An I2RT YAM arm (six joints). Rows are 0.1 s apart.
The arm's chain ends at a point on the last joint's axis. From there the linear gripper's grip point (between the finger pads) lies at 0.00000 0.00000 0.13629 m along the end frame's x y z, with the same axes.
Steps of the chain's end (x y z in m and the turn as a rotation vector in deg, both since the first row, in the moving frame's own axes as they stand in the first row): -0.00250 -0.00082 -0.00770 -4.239 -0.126 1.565; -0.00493 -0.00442 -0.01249 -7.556 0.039 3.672; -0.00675 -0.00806 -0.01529 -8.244 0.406 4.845; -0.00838 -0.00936 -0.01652 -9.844 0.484 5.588; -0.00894 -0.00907 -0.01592 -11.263 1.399 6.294
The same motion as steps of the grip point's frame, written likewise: -0.00294 0.00925 -0.00807 -4.239 -0.126 1.565; -0.00541 0.01349 -0.01367 -7.556 0.039 3.672; -0.00662 0.01150 -0.01670 -8.244 0.406 4.845; -0.00837 0.01396 -0.01853 -9.844 0.484 5.588; -0.00711 0.01767 -0.01858 -11.263 1.399 6.294
